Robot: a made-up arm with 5 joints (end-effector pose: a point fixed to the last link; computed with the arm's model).
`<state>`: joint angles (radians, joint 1 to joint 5).
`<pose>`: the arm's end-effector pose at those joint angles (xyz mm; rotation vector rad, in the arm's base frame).
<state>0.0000 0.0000 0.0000 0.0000 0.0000</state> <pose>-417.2 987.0 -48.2 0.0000 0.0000 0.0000</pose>
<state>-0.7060 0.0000 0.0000 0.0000 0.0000</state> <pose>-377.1 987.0 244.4 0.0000 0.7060 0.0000</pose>
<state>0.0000 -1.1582 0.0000 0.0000 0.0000</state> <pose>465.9 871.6 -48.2 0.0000 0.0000 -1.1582</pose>
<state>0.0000 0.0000 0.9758 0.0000 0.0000</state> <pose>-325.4 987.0 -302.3 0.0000 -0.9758 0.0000</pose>
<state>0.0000 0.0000 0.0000 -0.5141 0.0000</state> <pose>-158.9 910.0 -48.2 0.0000 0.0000 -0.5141</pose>
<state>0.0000 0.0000 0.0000 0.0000 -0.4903</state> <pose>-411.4 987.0 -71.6 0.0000 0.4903 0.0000</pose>
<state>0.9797 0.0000 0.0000 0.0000 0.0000</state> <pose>-156.2 987.0 -353.9 0.0000 -0.9797 0.0000</pose>
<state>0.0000 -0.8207 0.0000 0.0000 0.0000</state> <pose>231.5 1012.2 -48.2 0.0000 0.0000 -0.8207</pose>
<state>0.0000 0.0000 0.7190 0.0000 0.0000</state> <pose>-373.3 987.0 -246.2 0.0000 -0.7190 0.0000</pose>
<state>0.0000 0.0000 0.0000 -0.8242 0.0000</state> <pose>-33.9 804.2 -48.2 0.0000 0.0000 -0.8242</pose>
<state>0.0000 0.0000 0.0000 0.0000 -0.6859</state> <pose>-412.3 987.0 -81.2 0.0000 0.6859 0.0000</pose>
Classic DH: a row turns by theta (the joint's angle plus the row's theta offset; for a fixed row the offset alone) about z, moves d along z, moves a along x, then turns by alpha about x. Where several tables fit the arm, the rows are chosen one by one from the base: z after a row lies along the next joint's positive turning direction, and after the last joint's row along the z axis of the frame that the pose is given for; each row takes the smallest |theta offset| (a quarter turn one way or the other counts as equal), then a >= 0, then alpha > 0; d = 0 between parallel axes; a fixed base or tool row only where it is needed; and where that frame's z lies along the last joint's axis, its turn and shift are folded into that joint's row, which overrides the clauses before.
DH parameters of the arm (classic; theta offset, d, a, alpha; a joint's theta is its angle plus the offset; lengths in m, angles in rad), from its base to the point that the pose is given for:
base (fixed): 0 0.0437 0 1.5708
joint 1: 0 -0.254 -0.0639 -1.5708
joint 2: 0 -0.1325 -0.068 1.5708
joint 3: 0 -0.2032 -0.3027 -1.5708
joint 4: 0 0.0173 -0.0264 1.5708
joint 5: 0 -0.5298 0.0438 -1.5708
tool (fixed): 0 0.0233 0 0

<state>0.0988 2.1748 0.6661 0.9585 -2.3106</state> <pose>-27.0 -547.5 -587.4 -2.2302 -0.3194 1.4021</pose>
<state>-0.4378 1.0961 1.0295 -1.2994 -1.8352</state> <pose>-310.6 475.1 217.8 0.9748 1.6971 0.5432</pose>
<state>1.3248 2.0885 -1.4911 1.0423 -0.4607</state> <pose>-702.8 -83.3 -229.5 -2.1370 1.4487 0.5363</pose>
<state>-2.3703 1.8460 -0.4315 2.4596 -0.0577</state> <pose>-93.5 -312.0 -290.4 -1.9749 1.1034 -0.6884</pose>
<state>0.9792 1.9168 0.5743 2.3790 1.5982</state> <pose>549.4 -267.0 99.3 -0.4607 -1.0720 -1.9770</pose>
